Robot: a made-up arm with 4 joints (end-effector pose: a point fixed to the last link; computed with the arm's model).
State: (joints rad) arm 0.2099 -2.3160 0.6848 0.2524
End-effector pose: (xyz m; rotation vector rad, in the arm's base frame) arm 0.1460 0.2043 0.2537 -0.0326 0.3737 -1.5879
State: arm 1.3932 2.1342 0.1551 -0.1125
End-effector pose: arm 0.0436 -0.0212 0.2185 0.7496 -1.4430 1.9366
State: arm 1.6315 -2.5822 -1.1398 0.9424
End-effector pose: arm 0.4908 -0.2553 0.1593 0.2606 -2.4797 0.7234
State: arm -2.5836 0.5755 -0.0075 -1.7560
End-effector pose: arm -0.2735 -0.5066 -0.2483 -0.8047 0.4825 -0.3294
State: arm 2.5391 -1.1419 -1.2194 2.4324
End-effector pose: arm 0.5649 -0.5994 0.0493 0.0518 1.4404 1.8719
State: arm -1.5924 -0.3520 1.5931 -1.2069
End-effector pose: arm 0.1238 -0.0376 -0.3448 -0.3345 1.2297 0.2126
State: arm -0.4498 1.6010 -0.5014 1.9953
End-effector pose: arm -0.2677 0.2998 0.3833 -2.1371 -0.9727 0.9976
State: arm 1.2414 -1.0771 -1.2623 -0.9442
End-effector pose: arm 0.5084 0.2039 0.5936 0.9798 0.3852 -2.5734
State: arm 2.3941 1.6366 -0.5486 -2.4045
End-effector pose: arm -0.4847 -0.2817 0.1610 -1.3243 -0.0062 -1.1850
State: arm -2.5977 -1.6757 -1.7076 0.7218
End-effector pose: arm 0.6206 -0.2242 -0.2772 0.3747 -2.4977 -1.8320
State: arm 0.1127 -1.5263 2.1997 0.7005
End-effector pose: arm 0.4169 0.0045 0.3028 -0.5652 -0.2701 0.6272
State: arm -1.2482 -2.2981 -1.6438 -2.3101
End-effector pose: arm 0.2828 0.0552 0.3339 0.5144 2.3500 -0.4968
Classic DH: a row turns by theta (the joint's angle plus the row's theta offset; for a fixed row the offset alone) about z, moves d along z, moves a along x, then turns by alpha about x. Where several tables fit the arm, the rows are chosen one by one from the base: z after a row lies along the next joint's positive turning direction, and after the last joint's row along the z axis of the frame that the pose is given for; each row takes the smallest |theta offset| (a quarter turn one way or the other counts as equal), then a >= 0, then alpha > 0; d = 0 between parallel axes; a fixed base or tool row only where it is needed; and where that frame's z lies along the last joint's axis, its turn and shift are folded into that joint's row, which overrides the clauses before.
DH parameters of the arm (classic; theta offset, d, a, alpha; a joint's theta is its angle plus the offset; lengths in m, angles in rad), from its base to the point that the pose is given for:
base (fixed): 1.5708 0.0993 0 1.5708
joint 1: 0 0.1039 0.289 -1.5708
joint 2: -0.0663 0 0.3171 0
joint 3: 0.0663 0.1778 0.013 -1.5708
joint 4: 0 0.162 -0.1757 1.5708
tool (fixed): -1.5708 -0.1169 0 0

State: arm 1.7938 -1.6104 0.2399 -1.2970
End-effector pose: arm 0.4635 -0.0727 0.5235 2.4017 0.4828 -1.9034
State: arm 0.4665 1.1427 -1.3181 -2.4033
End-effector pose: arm -0.2961 0.5470 0.5382 2.8596 -0.2091 -0.1438
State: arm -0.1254 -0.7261 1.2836 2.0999
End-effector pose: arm 0.1918 0.4718 0.4314 -2.1561 -0.5742 0.3791
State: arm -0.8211 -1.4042 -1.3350 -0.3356
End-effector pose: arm 0.5237 0.3405 -0.2524 -0.1347 -1.5021 -2.3010
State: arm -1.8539 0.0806 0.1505 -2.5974
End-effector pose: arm -0.1096 -0.0404 -0.7084 0.7401 0.1876 -0.1440
